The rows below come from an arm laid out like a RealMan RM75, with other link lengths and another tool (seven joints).
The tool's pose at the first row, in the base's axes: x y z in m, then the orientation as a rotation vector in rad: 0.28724, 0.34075, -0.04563, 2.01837, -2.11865, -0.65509
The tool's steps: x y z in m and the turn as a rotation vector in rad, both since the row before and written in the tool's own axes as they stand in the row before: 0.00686, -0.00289, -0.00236, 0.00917, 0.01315, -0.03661; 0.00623, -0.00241, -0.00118, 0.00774, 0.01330, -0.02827; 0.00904, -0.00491, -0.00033, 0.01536, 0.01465, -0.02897; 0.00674, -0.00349, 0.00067, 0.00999, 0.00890, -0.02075; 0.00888, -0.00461, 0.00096, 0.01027, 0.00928, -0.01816; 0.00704, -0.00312, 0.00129, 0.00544, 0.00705, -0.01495; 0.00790, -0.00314, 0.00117, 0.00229, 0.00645, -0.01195; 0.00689, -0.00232, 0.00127, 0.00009, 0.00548, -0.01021; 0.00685, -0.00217, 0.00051, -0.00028, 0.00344, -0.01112
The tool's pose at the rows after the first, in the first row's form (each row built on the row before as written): 0.29021, 0.33354, -0.04600, 2.06506, -2.08592, -0.63684; 0.29258, 0.32728, -0.04708, 2.10063, -2.05883, -0.61828; 0.29708, 0.31863, -0.05037, 2.14049, -2.03538, -0.59113; 0.30018, 0.31242, -0.05351, 2.16841, -2.01823, -0.57431; 0.30447, 0.30433, -0.05766, 2.19328, -2.00328, -0.55633; 0.30735, 0.29799, -0.06120, 2.21198, -1.98890, -0.54481; 0.31048, 0.29084, -0.06476, 2.22550, -1.97544, -0.53638; 0.31282, 0.28461, -0.06794, 2.23588, -1.96258, -0.53082; 0.31535, 0.27831, -0.07034, 2.24731, -1.94944, -0.52817
